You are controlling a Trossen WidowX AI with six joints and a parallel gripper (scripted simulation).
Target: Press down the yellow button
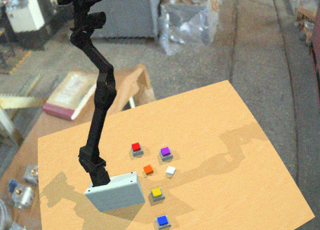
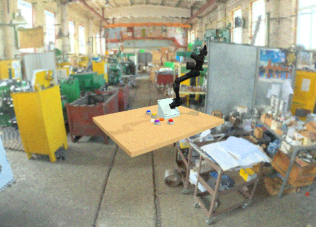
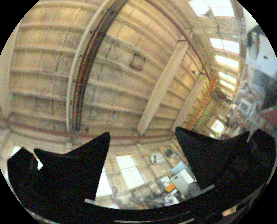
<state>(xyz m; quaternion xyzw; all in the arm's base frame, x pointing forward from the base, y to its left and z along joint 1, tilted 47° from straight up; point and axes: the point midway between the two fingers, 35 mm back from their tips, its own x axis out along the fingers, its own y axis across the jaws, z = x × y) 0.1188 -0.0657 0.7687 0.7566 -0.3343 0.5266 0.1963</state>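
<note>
The yellow button lies 140 mm ahead of my gripper tip, 570 mm to the right of it and 690 mm below it. The rest, counted from my gripper tip: purple button (200 mm ahead, 380 mm to the right, 690 mm below); then orange block (120 mm ahead, 440 mm to the right, 710 mm below); then red button (80 mm ahead, 330 mm to the right, 690 mm below).
</note>
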